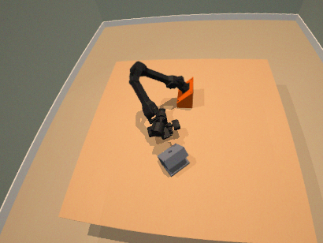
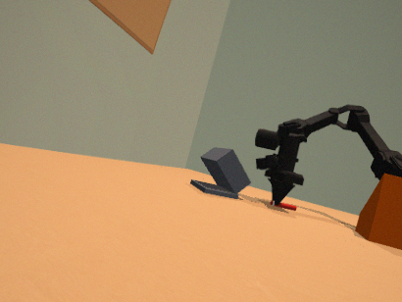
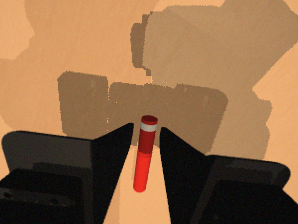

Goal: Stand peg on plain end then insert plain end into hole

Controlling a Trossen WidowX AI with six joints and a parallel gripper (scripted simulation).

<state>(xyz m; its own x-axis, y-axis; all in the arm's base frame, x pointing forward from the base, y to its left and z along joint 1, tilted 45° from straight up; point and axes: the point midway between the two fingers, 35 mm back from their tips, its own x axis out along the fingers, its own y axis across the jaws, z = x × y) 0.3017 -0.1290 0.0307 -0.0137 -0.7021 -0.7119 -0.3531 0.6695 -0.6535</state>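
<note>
Right now my gripper tip is 1 cm past the red peg. Also, from my gripper tip: grey sloped panel (16 cm ahead, 6 cm to the left, 6 cm above); then flat grey foot (18 cm ahead, 8 cm to the left).
</note>
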